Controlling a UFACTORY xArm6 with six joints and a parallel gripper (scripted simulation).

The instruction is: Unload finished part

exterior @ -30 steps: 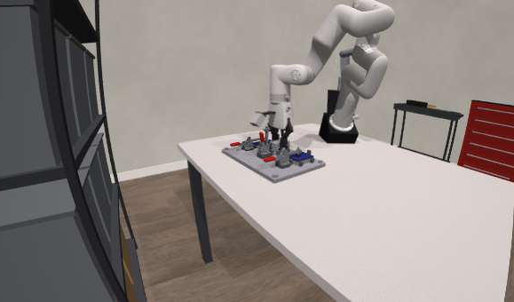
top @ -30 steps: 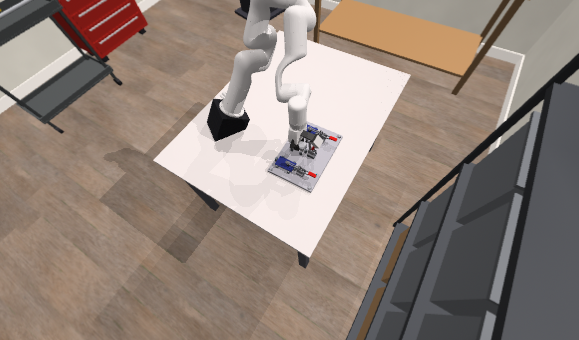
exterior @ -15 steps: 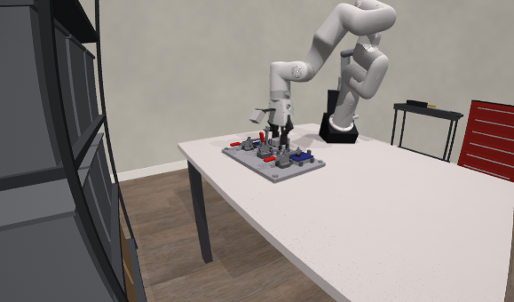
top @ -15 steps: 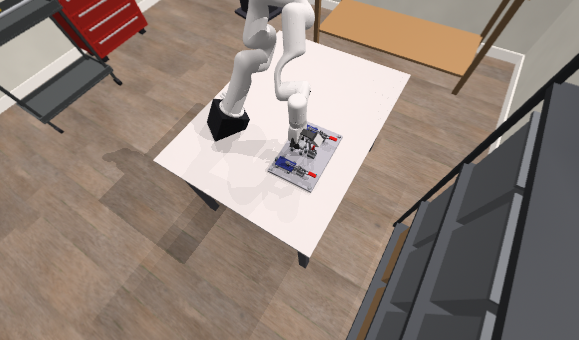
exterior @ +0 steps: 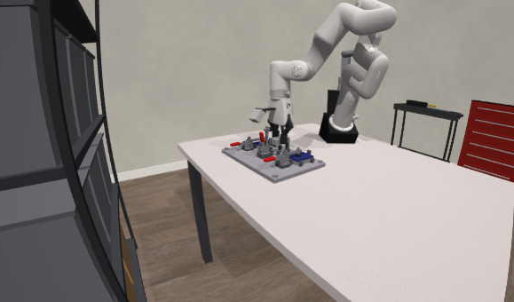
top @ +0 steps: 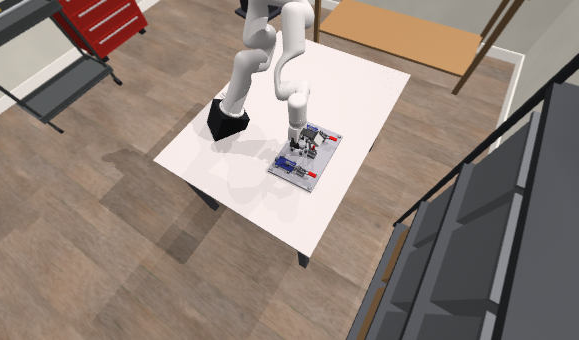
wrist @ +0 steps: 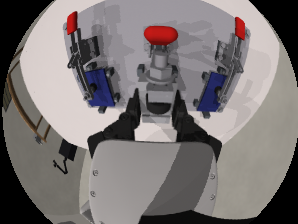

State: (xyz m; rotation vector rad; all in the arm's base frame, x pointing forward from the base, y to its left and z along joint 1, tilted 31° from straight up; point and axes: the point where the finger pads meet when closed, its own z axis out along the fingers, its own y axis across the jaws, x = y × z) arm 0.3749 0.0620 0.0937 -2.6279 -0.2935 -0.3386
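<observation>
Now: the blue blank 3 cm behind my hand, 10 cm to the left of it and 5 cm below it. Round my hand: grey finished part: 1 cm behind, 1 cm below; then grey fixture plate: 4 cm ahead, 1 cm to the left, 7 cm below.
</observation>
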